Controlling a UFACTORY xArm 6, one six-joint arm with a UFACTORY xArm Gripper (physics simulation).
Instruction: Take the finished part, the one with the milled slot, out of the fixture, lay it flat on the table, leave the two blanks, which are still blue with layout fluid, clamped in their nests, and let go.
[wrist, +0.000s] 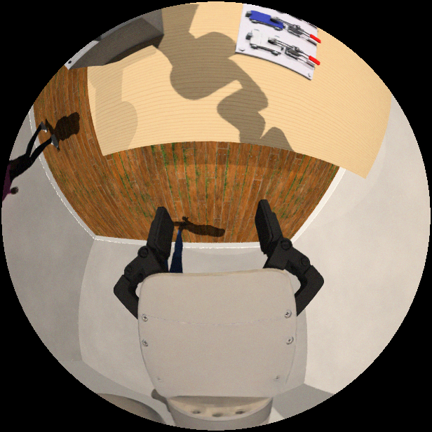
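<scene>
The white fixture plate (280, 62) lies on the table at the top of the wrist view, partly cut off by the view's edge. A blue blank (264, 19) sits in a nest there, beside its toggle clamp. Nearer, a pale, silvery part (260, 41) sits in the nest next to it, with a toggle clamp (295, 50) beside it; its slot is too small to make out. The other blank cannot be made out. My gripper (212, 212) is open and empty, well away from the fixture, with floor behind its fingers in the view.
The wooden table (340, 110) spans the upper view, its edge crossing above the fingers. A grey metal base block (127, 42) stands at the upper left. Red clamp handles (314, 60) point right. Arm shadows fall on the table. A person (20, 162) shows at the far left.
</scene>
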